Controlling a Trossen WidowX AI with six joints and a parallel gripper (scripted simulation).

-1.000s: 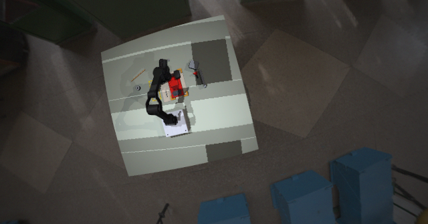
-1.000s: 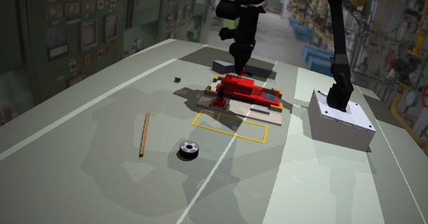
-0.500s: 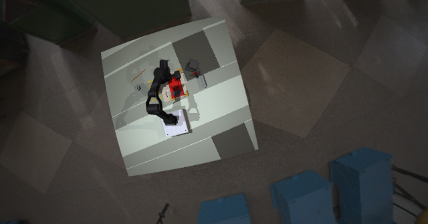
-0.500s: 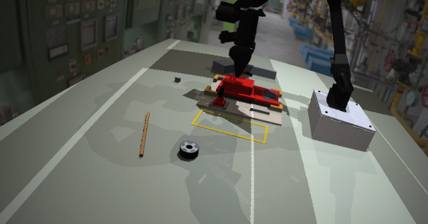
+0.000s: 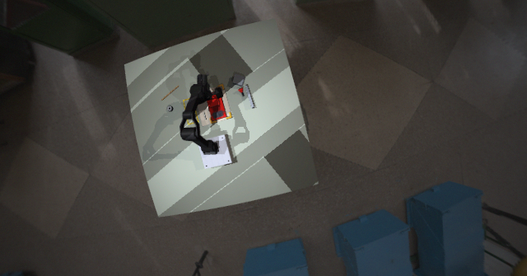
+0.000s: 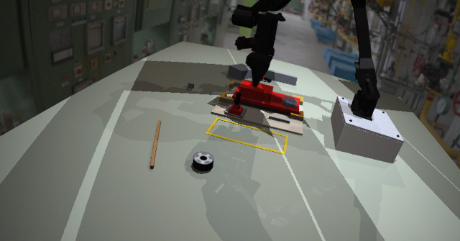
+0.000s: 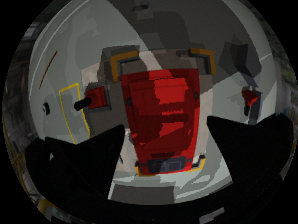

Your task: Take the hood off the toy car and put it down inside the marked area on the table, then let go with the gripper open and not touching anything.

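Right now my gripper tip is 2 cm above the hood. Round my gripper tip: black ring 35 cm to the left, 6 cm below, 1 cm ahead; then wooden stick 34 cm to the left, 13 cm ahead, 6 cm below.
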